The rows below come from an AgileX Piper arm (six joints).
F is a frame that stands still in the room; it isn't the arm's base.
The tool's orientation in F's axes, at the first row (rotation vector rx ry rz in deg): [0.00 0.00 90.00]
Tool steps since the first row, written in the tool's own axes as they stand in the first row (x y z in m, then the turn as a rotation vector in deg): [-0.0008 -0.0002 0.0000 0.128 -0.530 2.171]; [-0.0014 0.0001 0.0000 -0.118 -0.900 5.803]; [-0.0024 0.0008 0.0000 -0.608 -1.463 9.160]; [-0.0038 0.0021 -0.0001 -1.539 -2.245 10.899]
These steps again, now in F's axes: [0.0002 -0.0008 0.0000 0.530 0.128 2.171]; [-0.0001 -0.0014 0.0000 0.900 -0.118 5.803]; [-0.0008 -0.0024 0.0000 1.463 -0.608 9.160]; [-0.0021 -0.0038 -0.0001 2.245 -1.539 10.899]
